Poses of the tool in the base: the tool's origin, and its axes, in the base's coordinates. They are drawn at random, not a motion.
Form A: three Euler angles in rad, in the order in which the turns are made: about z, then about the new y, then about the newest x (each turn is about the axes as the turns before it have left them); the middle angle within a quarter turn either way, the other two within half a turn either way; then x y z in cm.
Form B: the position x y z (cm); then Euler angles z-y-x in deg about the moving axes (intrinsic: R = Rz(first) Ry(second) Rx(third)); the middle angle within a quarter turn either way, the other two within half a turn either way. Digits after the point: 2 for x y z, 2 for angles.
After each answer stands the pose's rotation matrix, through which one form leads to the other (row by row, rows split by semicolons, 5 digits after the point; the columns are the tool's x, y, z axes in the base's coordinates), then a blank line. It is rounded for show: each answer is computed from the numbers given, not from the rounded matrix.
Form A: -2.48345 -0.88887 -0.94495 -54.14 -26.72 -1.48
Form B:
-54.14 -26.72 -1.48 -142.29 -50.93 -54.14
-0.49864 -0.13950 0.85551; -0.38552 -0.84829 -0.36302; 0.77636 -0.51083 0.36921

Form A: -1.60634 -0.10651 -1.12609 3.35 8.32 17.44
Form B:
3.35 8.32 17.44 -92.04 -6.10 -64.52
-0.03533 0.42651 0.90379; -0.99371 -0.11120 0.01362; 0.10631 -0.89762 0.42775

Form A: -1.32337 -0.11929 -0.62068 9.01 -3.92 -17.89
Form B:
9.01 -3.92 -17.89 -75.82 -6.83 -35.56
0.24317 0.80566 0.54017; -0.96266 0.13212 0.23630; 0.11901 -0.57746 0.80770

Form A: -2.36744 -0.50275 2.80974 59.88 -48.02 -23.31
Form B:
59.88 -48.02 -23.31 -135.64 -28.81 160.99
-0.62654 -0.54872 -0.55349; -0.61260 0.78575 -0.08553; 0.48184 0.28548 -0.82845

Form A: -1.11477 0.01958 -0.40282 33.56 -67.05 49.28
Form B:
33.56 -67.05 49.28 -63.87 1.12 -23.08
0.44030 0.82257 0.35989; -0.89764 0.41203 0.15647; -0.01958 -0.39194 0.91978

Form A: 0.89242 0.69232 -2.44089 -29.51 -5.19 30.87
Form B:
-29.51 -5.19 30.87 51.13 39.67 -139.85
0.48305 0.33688 -0.80819; 0.59934 -0.80012 0.02471; -0.63832 -0.49631 -0.58840

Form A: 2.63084 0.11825 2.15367 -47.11 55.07 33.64
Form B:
-47.11 55.07 33.64 150.74 6.78 123.40
-0.86628 0.18314 0.46477; 0.48542 0.52833 0.69659; -0.11797 0.82905 -0.54658

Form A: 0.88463 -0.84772 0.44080 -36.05 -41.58 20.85
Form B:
-36.05 -41.58 20.85 50.69 -48.57 25.26
0.41923 -0.90241 -0.09953; 0.51194 0.32551 -0.79496; 0.74977 0.28232 0.59844

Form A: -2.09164 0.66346 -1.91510 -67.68 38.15 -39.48
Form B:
-67.68 38.15 -39.48 -119.84 38.01 -109.73
-0.39205 -0.00432 0.91993; -0.68339 0.67080 -0.28810; -0.61585 -0.74163 -0.26594

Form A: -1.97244 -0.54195 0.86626 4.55 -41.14 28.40
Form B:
4.55 -41.14 28.40 -113.01 -31.05 49.63
-0.33491 0.74977 -0.57068; -0.78853 0.10853 0.60535; 0.51581 0.65273 0.55487

